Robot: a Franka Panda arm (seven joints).
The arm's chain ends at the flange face. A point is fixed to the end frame.
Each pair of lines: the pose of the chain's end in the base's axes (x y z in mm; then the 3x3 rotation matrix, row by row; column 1 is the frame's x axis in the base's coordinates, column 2 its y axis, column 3 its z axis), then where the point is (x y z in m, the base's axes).
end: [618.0, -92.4, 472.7], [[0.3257, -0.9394, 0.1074], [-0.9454, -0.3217, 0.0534], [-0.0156, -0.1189, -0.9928]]
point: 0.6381 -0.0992 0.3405
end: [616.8, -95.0, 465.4], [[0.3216, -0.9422, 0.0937], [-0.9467, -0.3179, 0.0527], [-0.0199, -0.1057, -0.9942]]
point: 0.6350 -0.1019 0.3330
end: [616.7, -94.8, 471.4], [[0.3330, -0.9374, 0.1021], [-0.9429, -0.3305, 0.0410], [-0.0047, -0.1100, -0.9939]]
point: 0.6362 -0.1032 0.3393
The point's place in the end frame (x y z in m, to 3 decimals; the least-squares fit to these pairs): 0.015 -0.001 0.133
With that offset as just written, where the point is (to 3 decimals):
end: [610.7, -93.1, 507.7], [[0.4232, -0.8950, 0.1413], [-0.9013, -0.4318, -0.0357], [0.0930, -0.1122, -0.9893]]
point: 0.637 -0.111 0.378
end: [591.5, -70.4, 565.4], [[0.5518, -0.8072, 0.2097], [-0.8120, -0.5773, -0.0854], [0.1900, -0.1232, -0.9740]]
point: 0.628 -0.093 0.439
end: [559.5, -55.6, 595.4], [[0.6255, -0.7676, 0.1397], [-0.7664, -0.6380, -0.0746], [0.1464, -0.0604, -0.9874]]
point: 0.588 -0.076 0.466
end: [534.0, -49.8, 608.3], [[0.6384, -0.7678, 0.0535], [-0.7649, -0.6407, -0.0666], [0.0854, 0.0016, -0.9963]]
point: 0.551 -0.069 0.477
